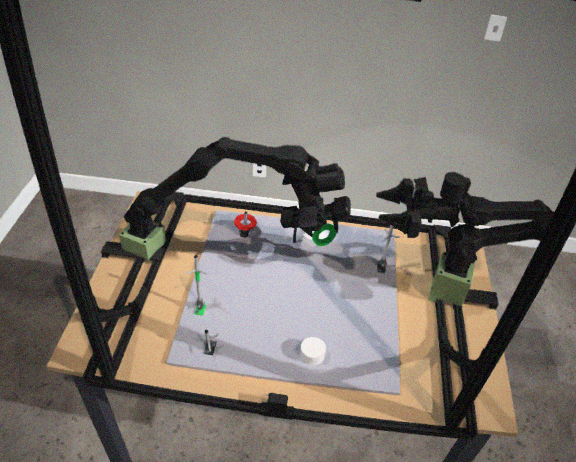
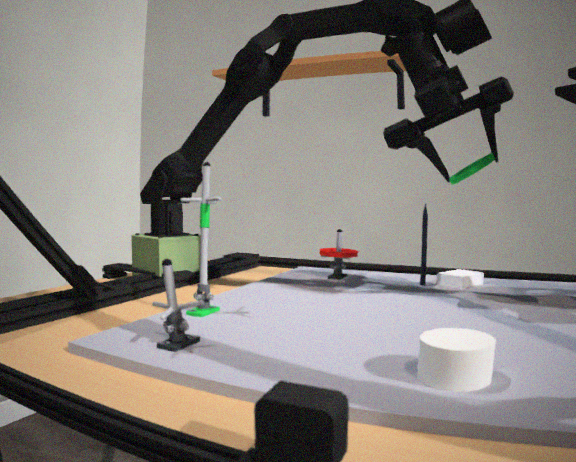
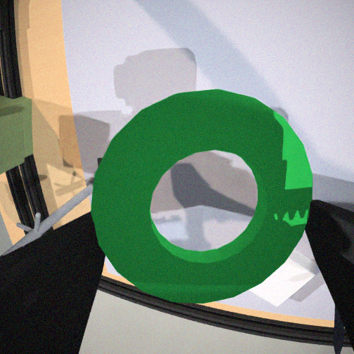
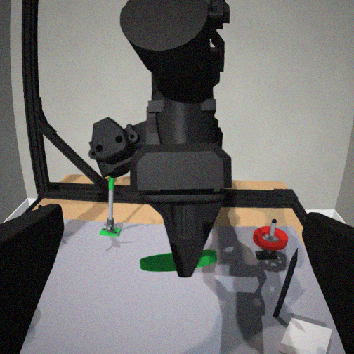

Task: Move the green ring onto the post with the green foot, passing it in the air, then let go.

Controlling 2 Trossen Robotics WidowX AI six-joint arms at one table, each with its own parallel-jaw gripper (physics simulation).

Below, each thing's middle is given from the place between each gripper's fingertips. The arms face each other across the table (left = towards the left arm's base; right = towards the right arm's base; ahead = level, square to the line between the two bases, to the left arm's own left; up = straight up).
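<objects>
From my right hand, the green ring (image 3: 159, 135) is 10 mm behind, 130 mm to the left and 120 mm below. The short post (image 2: 174, 313) is 310 mm behind that hand, 390 mm to the left of it and 260 mm below it, and going by their middles it's the farthest from my right hand of the things named here. Then there's the white block (image 2: 459, 278), which is 180 mm ahead of my right hand, 150 mm to the left of it and 300 mm below it.
My left gripper is 10 mm past the green ring. Counting from my left hand, the white block is 180 mm ahead, 30 mm to the left and 180 mm below, while the short post is 310 mm behind, 260 mm to the left and 130 mm below. By its middle, the white block is nearer to my left gripper than to my right hand.
</objects>
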